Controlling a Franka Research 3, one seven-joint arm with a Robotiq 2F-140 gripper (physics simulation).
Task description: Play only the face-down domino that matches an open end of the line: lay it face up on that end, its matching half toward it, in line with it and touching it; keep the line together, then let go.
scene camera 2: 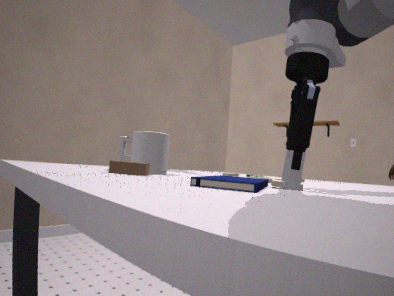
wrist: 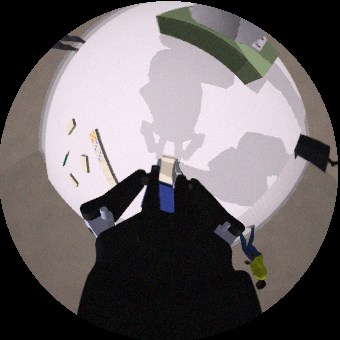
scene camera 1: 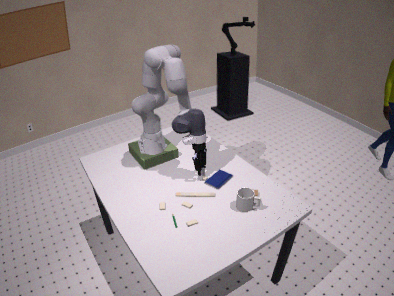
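Observation:
My gripper (scene camera 1: pixel 201 176) (scene camera 2: pixel 292 183) (wrist: pixel 166 165) points down and is shut on a pale domino (scene camera 2: pixel 280 184) (wrist: pixel 168 165). The domino is at or just above the table, beside the blue book; the face toward the wrist camera looks plain, and its underside is hidden. The domino line (scene camera 1: pixel 195 194) (wrist: pixel 103 160) lies apart from it, with orange pips at one end and blue pips beside them. The line's other end is partly hidden by a gripper link in the wrist view. Three loose dominoes (scene camera 1: pixel 162 205) (scene camera 1: pixel 187 205) (scene camera 1: pixel 192 223) lie separately beyond the line, with no pips visible.
The blue book (scene camera 1: pixel 219 179) (scene camera 2: pixel 230 183) (wrist: pixel 167 198) lies close to the gripper. A grey mug (scene camera 1: pixel 245 200) (scene camera 2: pixel 151 152) stands beside a brown block (scene camera 1: pixel 256 192) (scene camera 2: pixel 129 168). A green pencil (scene camera 1: pixel 174 220) (wrist: pixel 66 158) lies near the loose dominoes. The arm stands on a green base (scene camera 1: pixel 153 155).

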